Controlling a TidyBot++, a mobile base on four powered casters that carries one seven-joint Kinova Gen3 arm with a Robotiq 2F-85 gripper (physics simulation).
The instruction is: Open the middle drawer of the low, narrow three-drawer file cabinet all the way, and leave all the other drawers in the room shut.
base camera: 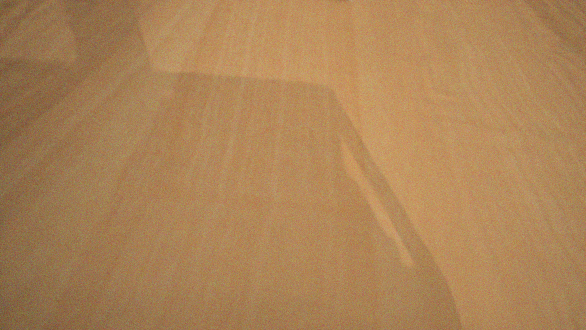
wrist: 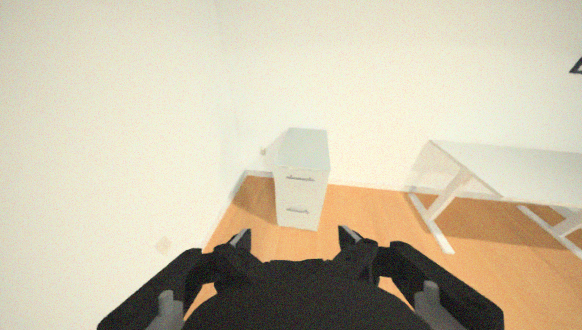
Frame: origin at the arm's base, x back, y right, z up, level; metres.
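Seen in the pictures: gripper, fingertip midpoint: (wrist: 294, 237).
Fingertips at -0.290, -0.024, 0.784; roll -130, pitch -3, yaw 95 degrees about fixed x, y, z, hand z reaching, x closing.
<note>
Offsets run from my fingertips to a thing's top centre, as dx, dy, dz. "pt": to the spot under its first point. Level surfaces: height alone.
A narrow white file cabinet {pt -0.718, +0.035, -0.727} (wrist: 300, 197) stands upright in the wrist view, near the middle, by the room corner. Its front shows two grey bar handles, an upper handle {pt -0.687, +0.023, -0.511} (wrist: 300, 178) and a lower handle {pt -0.714, +0.027, -0.878} (wrist: 298, 210); a third handle does not show. No drawer front stands out from it. A cabinet plainly having three drawers does not show in either view. My gripper (wrist: 294, 237) is open, with its fingers wide apart at the bottom of the wrist view. It is well short of the cabinet and touches nothing.
A white desk {dz -0.460} (wrist: 525, 172) with white legs stands to the right of the cabinet, against the back wall (wrist: 375, 90). The left wall (wrist: 110, 125) runs close along the cabinet's left side. The base camera shows wooden floor {dz -1.180} (base camera: 475, 150) with broad shadows.
</note>
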